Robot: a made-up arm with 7 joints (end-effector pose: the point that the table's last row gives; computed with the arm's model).
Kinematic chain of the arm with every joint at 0, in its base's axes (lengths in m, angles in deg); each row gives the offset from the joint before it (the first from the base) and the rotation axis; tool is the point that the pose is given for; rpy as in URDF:
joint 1: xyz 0 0 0.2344 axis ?
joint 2: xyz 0 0 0 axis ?
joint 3: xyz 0 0 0.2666 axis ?
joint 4: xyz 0.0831 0 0 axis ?
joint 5: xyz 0.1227 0 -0.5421 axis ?
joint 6: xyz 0 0 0 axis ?
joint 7: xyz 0.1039 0 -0.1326 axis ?
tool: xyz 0 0 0 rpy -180 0 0
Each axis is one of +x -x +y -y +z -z.
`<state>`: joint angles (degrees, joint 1 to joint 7).
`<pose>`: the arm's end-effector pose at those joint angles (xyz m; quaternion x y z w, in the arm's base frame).
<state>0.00 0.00 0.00 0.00 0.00 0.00 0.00</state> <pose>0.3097 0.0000 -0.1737 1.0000 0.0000 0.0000 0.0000</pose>
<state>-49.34 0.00 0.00 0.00 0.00 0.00 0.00</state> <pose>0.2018 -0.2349 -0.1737 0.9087 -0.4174 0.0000 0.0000</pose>
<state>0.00 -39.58 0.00 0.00 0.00 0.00 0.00</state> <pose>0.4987 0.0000 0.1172 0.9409 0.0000 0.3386 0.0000</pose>
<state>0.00 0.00 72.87 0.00 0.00 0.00 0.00</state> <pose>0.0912 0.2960 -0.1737 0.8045 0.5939 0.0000 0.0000</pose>
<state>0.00 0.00 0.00 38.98 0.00 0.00 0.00</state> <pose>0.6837 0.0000 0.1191 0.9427 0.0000 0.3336 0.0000</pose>
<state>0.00 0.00 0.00 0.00 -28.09 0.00 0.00</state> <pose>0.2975 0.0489 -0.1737 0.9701 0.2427 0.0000 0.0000</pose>
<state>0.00 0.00 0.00 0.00 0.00 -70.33 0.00</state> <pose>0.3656 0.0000 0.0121 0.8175 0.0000 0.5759 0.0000</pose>
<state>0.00 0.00 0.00 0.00 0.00 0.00 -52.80</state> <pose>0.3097 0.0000 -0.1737 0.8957 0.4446 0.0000 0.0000</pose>
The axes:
joint 1: +z
joint 2: +y
joint 3: +z
joint 4: -y
joint 5: -z
joint 6: +y
joint 7: -z

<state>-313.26 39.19 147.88 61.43 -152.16 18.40 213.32</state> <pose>-0.6069 -0.1089 0.6320 -0.3755 -0.4537 0.5634 0.5794</pose>
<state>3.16 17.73 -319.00 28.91 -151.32 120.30 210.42</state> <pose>0.4269 0.3519 -0.0108 -0.4072 0.1975 -0.7991 0.3958</pose>
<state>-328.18 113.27 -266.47 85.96 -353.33 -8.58 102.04</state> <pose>-0.0254 0.8738 0.0808 -0.4264 0.5598 0.6984 0.1306</pose>
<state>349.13 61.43 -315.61 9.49 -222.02 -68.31 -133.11</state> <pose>-0.0912 0.0579 -0.0426 0.6647 0.4113 -0.5799 0.2298</pose>
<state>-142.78 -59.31 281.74 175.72 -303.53 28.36 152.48</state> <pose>0.6811 0.5209 0.7158 0.1261 0.2642 0.9557 0.0317</pose>
